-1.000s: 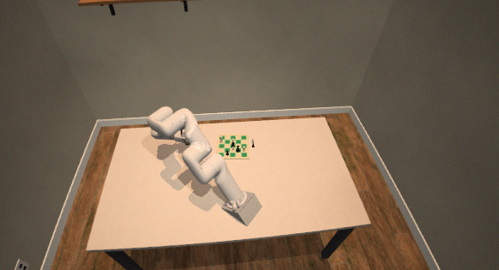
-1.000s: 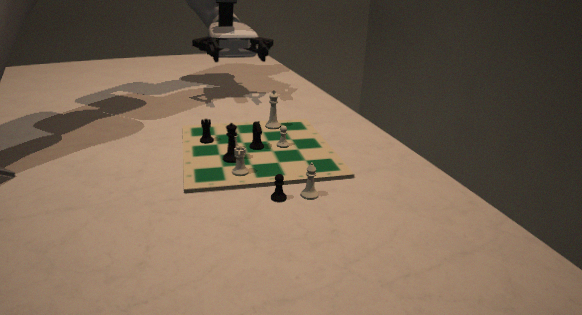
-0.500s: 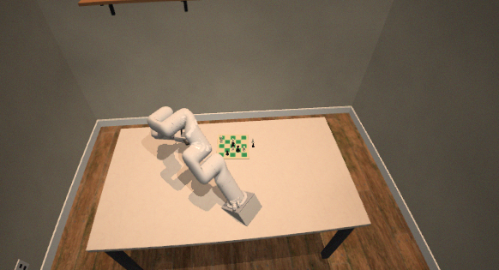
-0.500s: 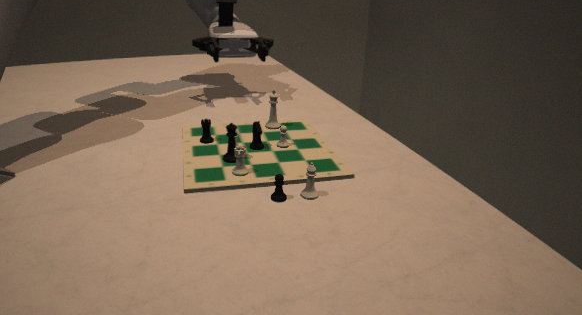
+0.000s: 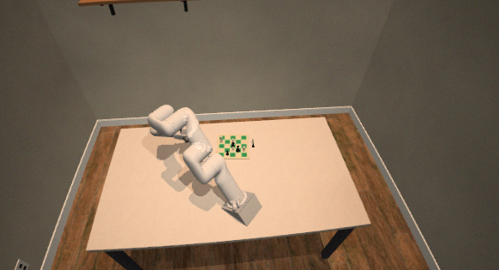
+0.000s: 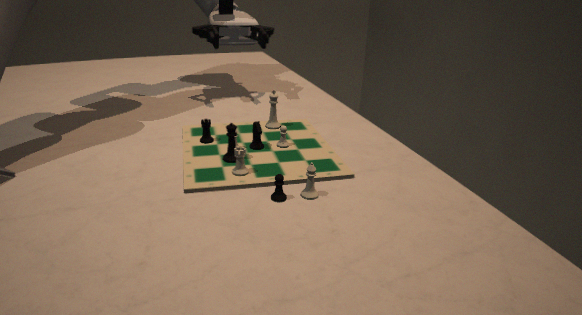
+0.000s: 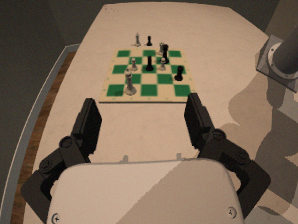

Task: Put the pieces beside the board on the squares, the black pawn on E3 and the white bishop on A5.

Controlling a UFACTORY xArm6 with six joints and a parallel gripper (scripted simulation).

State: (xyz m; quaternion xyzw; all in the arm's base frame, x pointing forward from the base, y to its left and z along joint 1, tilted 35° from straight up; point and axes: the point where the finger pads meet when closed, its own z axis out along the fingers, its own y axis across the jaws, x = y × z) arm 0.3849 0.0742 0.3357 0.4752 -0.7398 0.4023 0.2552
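The black pawn lies 360 mm to the right of my hand, 120 mm below it and 50 mm behind it. Also, from my hand: black bishop: 220 mm to the right, 110 mm below, 30 mm behind; black rook: 180 mm to the right, 110 mm below, 100 mm behind; white bishop: 150 mm to the right, 90 mm below, 20 mm ahead.
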